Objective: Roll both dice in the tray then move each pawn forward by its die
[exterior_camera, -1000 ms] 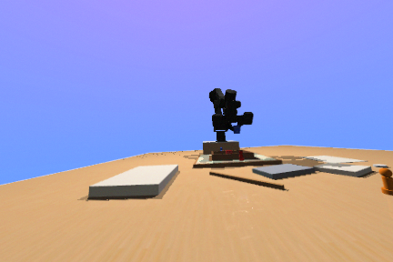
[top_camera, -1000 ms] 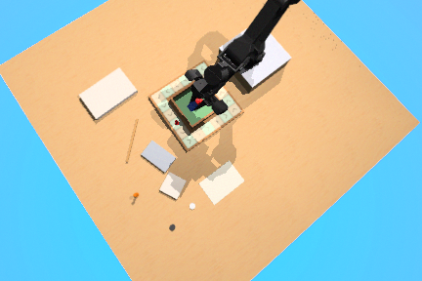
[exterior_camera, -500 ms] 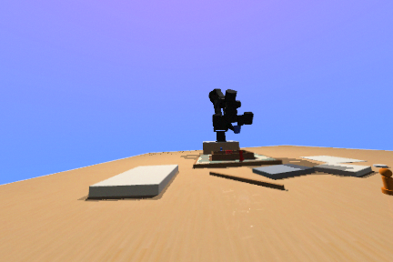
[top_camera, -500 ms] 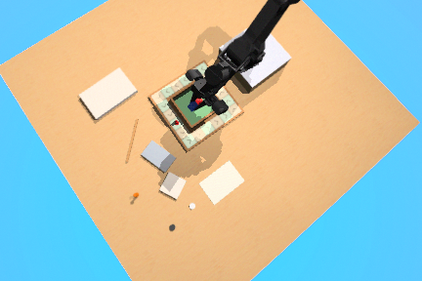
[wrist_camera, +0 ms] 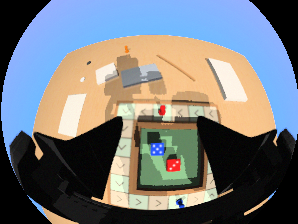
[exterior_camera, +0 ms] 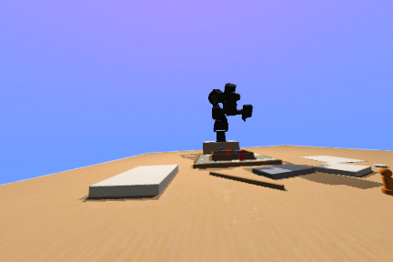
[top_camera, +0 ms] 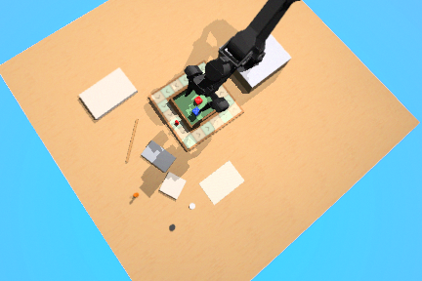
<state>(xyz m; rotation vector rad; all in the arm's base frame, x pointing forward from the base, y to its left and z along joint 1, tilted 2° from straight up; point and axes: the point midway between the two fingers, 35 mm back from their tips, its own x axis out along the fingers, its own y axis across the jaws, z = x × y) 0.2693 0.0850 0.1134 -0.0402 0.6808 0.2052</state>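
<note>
The red pawn lies 13 cm below my gripper tip and 7 cm ahead of it. The rest, counted from my gripper tip: green tray (15 cm below, 4 cm to the right, 3 cm behind); grey slab (19 cm ahead, 15 cm below, 9 cm to the left); blue pawn (14 cm behind, 13 cm below, 8 cm to the right).
</note>
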